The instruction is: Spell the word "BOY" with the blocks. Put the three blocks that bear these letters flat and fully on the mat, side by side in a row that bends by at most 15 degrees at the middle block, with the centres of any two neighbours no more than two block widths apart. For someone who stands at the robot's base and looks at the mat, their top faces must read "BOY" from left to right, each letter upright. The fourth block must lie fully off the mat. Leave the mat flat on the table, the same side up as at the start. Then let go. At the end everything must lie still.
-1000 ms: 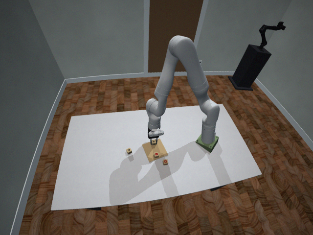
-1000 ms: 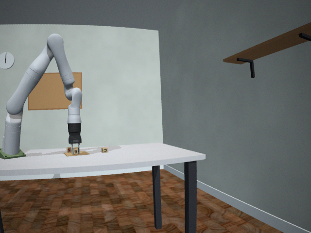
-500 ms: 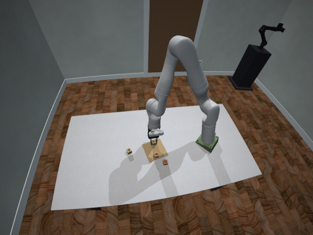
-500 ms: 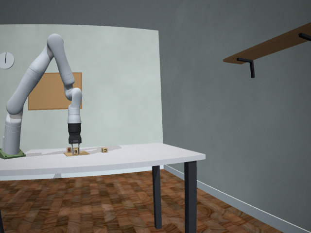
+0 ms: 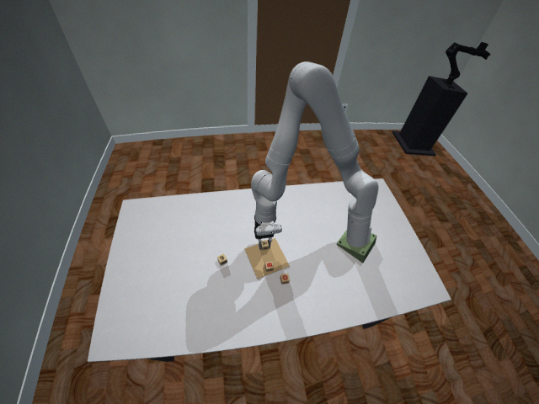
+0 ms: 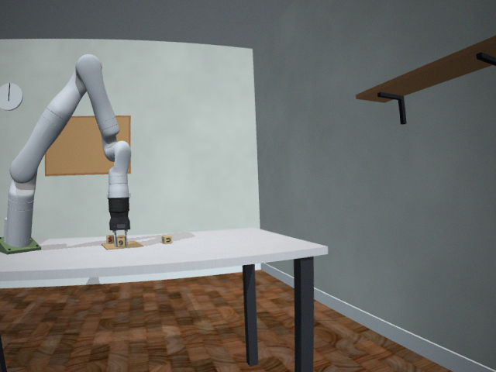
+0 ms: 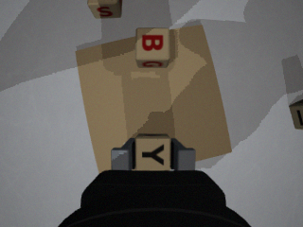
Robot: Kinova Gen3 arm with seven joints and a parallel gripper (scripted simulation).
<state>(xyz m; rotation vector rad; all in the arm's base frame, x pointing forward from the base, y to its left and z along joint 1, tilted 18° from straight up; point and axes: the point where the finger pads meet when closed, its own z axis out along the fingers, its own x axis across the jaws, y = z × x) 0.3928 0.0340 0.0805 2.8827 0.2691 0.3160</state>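
Right now my hand is right at the Y block. The rest, counted from my hand: tan mat: 5 cm to the left, 2 cm below, 1 cm behind; then O block: 15 cm to the left, 7 cm behind, 1 cm below; then B block: 9 cm to the left, 2 cm behind.
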